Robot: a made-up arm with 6 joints. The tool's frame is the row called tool. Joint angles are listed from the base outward. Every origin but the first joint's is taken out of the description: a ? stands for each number. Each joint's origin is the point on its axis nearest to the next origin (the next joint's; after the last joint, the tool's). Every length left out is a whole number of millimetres.
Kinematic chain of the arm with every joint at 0, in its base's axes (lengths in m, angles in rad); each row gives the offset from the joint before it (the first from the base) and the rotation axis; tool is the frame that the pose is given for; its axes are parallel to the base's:
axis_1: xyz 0 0 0.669 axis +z
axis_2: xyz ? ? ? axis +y
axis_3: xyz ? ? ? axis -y
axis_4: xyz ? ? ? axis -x
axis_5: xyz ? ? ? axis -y
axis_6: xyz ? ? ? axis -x
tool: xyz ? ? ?
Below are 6 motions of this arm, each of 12 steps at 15 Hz.
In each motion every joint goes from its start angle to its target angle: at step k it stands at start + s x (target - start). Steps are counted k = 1, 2, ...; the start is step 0. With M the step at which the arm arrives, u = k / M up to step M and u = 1 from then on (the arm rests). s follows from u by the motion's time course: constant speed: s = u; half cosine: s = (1 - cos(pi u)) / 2; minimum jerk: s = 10 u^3 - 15 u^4 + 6 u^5.
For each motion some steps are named. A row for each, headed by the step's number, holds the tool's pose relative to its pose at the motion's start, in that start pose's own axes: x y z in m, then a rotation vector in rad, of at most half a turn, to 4 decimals.
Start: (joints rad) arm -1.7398 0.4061 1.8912 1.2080 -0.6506 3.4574
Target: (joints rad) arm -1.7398 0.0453 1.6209 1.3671 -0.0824 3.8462
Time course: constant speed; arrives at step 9
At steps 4, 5, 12:
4: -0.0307 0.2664 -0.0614 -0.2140 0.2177 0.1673
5: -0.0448 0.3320 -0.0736 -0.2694 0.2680 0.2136
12: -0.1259 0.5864 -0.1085 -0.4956 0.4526 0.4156

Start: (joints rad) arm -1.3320 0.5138 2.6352 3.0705 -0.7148 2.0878
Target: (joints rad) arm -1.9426 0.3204 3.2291 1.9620 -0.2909 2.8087
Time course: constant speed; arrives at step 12
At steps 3, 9, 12:
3: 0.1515 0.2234 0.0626 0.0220 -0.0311 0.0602
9: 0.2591 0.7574 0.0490 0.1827 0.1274 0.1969
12: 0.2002 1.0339 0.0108 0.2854 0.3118 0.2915

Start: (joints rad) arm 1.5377 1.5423 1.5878 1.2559 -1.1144 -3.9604
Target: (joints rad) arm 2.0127 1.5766 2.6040 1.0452 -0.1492 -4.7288
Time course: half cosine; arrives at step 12
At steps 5, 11, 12:
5: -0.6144 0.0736 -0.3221 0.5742 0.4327 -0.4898
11: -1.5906 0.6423 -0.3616 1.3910 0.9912 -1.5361
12: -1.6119 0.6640 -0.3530 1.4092 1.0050 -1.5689

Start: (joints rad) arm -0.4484 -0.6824 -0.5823 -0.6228 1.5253 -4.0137
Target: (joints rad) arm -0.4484 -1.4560 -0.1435 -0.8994 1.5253 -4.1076
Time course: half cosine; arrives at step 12
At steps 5, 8, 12:
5: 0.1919 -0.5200 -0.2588 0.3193 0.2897 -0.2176
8: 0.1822 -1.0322 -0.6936 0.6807 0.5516 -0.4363
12: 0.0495 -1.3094 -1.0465 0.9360 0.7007 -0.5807

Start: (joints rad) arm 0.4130 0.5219 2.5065 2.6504 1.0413 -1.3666
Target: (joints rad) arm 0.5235 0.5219 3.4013 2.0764 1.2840 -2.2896
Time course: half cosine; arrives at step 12
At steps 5, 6, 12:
5: -0.3847 -0.1292 0.2125 0.3037 -0.2892 -0.2087
6: -0.5298 -0.1391 0.2828 0.3869 -0.4079 -0.2527
12: -1.0845 0.0036 0.5241 0.5748 -0.8843 -0.2701

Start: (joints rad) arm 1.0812 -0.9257 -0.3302 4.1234 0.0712 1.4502
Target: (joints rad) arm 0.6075 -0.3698 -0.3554 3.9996 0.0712 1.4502
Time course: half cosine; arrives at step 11
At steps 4, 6, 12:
4: 0.2164 -0.1735 -0.0946 -0.0366 0.0438 -0.2028
6: 0.3771 -0.4057 -0.1538 -0.0521 0.0716 -0.4047
12: 0.5043 -0.8525 -0.1828 -0.0384 0.0869 -0.7250

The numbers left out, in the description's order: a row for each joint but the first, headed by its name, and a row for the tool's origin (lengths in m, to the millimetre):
axis_2: 0.234 0 0
axis_3: 0 0 1.208
axis_4: 1.229 0 0.251
axis_5: 0 0 0
axis_6: 0.201 0 0
tool: 0 0 0

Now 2 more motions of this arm.
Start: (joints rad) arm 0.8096 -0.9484 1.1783 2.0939 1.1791 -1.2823
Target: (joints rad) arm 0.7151 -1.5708 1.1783 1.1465 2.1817 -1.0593
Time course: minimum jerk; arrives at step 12
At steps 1, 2, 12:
1: -0.0037 -0.0006 0.0080 -0.0021 -0.0060 0.0021
2: -0.0259 -0.0037 0.0560 -0.0155 -0.0421 0.0149
12: -0.8577 0.4326 1.3962 -0.9588 -1.1344 0.5640

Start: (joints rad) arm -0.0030 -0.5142 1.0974 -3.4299 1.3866 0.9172
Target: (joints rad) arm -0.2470 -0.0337 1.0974 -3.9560 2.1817 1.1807
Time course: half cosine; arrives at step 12
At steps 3, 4, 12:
3: 0.1656 0.0000 0.0271 -0.0110 -0.0778 -0.1701
4: 0.2774 -0.0005 0.0550 -0.0166 -0.1265 -0.2917
12: 0.9322 0.0146 0.4421 0.0094 -0.2788 -1.1807

